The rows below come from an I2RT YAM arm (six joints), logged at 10 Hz.
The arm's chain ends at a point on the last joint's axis. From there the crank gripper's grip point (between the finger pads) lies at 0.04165 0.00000 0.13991 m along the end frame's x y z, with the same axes.
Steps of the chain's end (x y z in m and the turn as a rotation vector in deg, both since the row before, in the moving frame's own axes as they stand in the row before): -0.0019, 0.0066, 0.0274, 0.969, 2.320, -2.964; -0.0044, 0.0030, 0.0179, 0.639, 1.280, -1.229; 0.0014, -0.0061, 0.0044, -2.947, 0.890, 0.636; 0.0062, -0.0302, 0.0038, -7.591, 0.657, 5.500; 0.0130, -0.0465, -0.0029, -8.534, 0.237, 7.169
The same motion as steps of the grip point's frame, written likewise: 0.0036, 0.0020, 0.0256, 0.969, 2.320, -2.964; -0.0013, 0.0005, 0.0169, 0.639, 1.280, -1.229; 0.0035, 0.0016, 0.0035, -2.947, 0.890, 0.636; 0.0067, -0.0077, 0.0018, -7.591, 0.657, 5.500; 0.0120, -0.0206, -0.0050, -8.534, 0.237, 7.169
